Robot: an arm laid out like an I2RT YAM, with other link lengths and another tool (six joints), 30 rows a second.
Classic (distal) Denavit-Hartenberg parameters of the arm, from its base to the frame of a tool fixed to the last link. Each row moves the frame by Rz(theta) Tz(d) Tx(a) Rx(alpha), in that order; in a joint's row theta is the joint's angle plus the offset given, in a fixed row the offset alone. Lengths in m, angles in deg.
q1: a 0.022; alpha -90; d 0.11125; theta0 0
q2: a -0.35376; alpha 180; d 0; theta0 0
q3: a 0.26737; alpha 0; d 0; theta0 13.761
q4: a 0.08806; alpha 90; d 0.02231; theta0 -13.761
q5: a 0; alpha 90; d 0.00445; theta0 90
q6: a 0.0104; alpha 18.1; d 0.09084; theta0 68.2
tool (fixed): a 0; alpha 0; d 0.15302; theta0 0
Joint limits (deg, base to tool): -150..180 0..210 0..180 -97..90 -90..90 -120..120
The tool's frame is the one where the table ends.
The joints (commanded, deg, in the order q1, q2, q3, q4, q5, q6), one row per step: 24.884, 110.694, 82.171, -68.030, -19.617, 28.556; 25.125, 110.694, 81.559, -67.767, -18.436, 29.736; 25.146, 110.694, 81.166, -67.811, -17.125, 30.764; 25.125, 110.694, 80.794, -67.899, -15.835, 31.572; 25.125, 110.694, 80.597, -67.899, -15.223, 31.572; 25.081, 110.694, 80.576, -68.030, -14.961, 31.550; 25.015, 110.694, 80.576, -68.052, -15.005, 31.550; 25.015, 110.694, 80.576, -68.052, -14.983, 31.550; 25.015, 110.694, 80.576, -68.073, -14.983, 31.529; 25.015, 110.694, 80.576, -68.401, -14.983, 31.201; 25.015, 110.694, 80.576, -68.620, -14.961, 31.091; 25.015, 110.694, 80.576, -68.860, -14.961, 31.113; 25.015, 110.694, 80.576, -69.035, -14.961, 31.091; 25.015, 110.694, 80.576, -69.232, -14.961, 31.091; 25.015, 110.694, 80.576, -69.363, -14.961, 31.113; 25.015, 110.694, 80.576, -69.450, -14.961, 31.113
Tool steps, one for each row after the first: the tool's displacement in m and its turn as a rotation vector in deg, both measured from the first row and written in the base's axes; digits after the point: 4 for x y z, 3 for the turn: -0.0021, -0.0044, -0.0029, -1.491, 0.114, -0.729; -0.0034, -0.0106, -0.0046, -3.098, 0.190, -1.517; -0.0046, -0.0170, -0.0061, -4.640, 0.223, -2.138; -0.0047, -0.0199, -0.0070, -5.271, 0.129, -2.058; -0.0049, -0.0215, -0.0070, -5.566, 0.147, -2.044; -0.0050, -0.0217, -0.0070, -5.536, 0.189, -2.114; -0.0049, -0.0218, -0.0070, -5.556, 0.180, -2.111; -0.0050, -0.0219, -0.0069, -5.560, 0.194, -2.091; -0.0064, -0.0226, -0.0066, -5.626, 0.417, -1.766; -0.0074, -0.0232, -0.0064, -5.715, 0.581, -1.650; -0.0086, -0.0238, -0.0061, -5.825, 0.801, -1.660; -0.0095, -0.0242, -0.0058, -5.896, 0.954, -1.632; -0.0105, -0.0247, -0.0056, -5.981, 1.131, -1.623; -0.0112, -0.0250, -0.0054, -6.044, 1.254, -1.638; -0.0116, -0.0252, -0.0053, -6.082, 1.332, -1.635
